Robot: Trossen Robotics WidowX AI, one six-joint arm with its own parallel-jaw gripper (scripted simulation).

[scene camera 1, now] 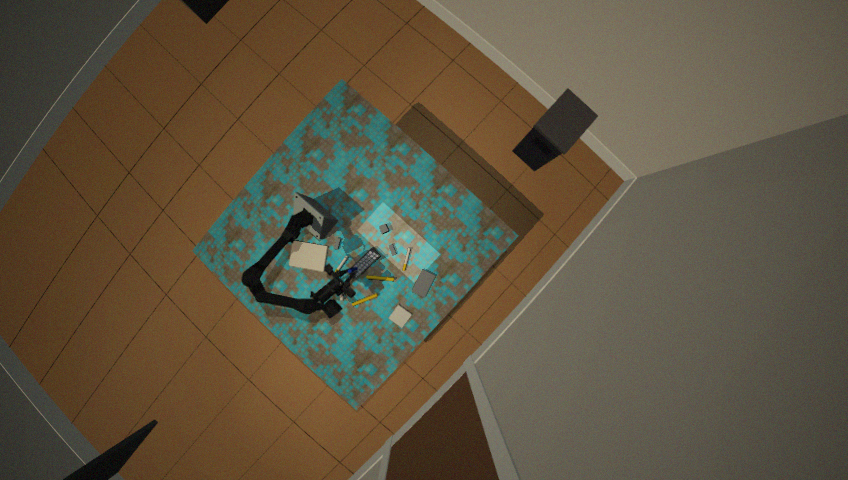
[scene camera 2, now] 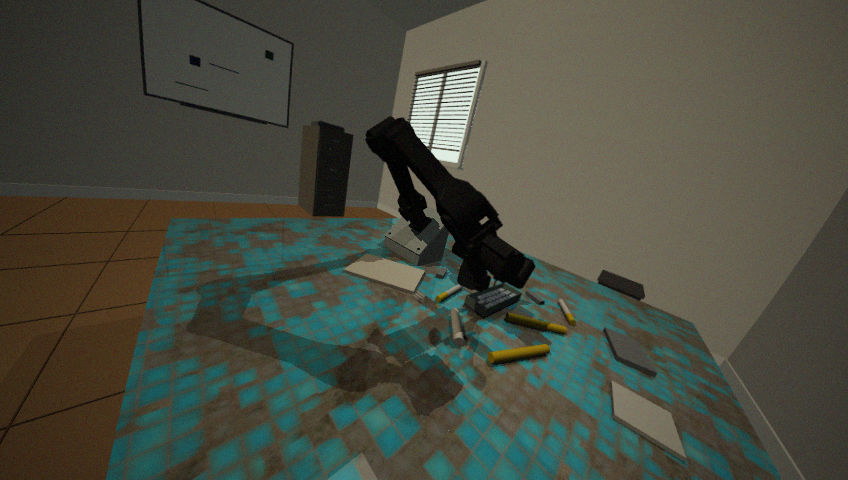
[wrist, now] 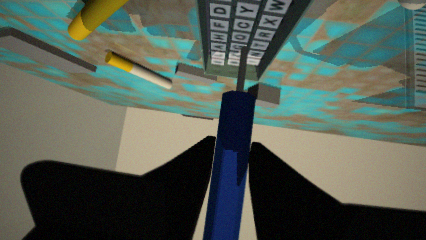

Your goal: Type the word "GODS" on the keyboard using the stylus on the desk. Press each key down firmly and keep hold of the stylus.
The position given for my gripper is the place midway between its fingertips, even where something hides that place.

Note:
I see my gripper (scene camera 2: 499,269) and a beige pad (scene camera 2: 386,272).
The beige pad is seen too in scene camera 1 (scene camera 1: 305,255). My gripper shows as well in the wrist view (wrist: 232,147). The wrist view misses the beige pad: it is out of frame.

